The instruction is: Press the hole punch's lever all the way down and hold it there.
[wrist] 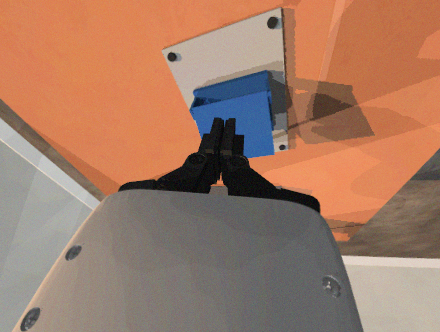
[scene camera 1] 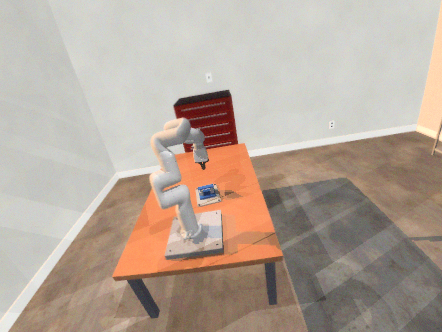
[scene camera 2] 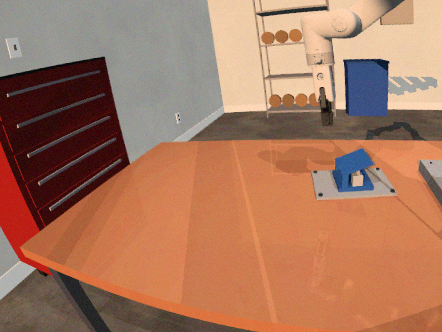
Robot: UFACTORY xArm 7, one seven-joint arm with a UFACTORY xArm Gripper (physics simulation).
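Places are measured from the arm's base along level axes (x up, y ahead, z left), in centimetres.
Where they show: gripper, fingertip midpoint: (wrist: 225,133) (scene camera 1: 204,169) (scene camera 2: 327,125); arm's base, link origin: (scene camera 1: 191,230).
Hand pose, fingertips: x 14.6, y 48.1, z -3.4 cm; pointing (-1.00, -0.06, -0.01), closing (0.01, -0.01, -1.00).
Each offset is from my fingertips to the top centre of the thing. "pt": to the spot under its first point. Level surfaces: height alone.
The blue hole punch {pt dx -16.2, dy -5.8, dz -0.3 cm} (scene camera 1: 207,191) (scene camera 2: 353,170) (wrist: 235,117) is fixed on a pale square plate {dx -17.0, dy -7.7, dz -0.2 cm} (scene camera 1: 202,203) (scene camera 2: 326,190) (wrist: 225,50) with dark screws at its corners. Its blue lever {dx -8.8, dy -7.7, dz -0.2 cm} (scene camera 2: 354,159) (wrist: 245,112) is raised and slopes upward in scene camera 2, with a small white block beneath it. My gripper (scene camera 1: 203,167) (scene camera 2: 327,123) (wrist: 225,133) is shut and empty. It points down and hangs in the air well above the table, apart from the lever. In the wrist view the fingertips overlap the lever and hide part of it.
The orange table {dx -18.2 cm} (scene camera 1: 240,210) (scene camera 2: 150,225) (wrist: 100,75) carries the arm's grey base plate (scene camera 1: 212,242) (scene camera 2: 436,175) near the punch. A red drawer cabinet (scene camera 1: 231,115) (scene camera 2: 65,135) stands beyond one table end. A shelf rack and a blue box (scene camera 2: 366,89) stand in the background.
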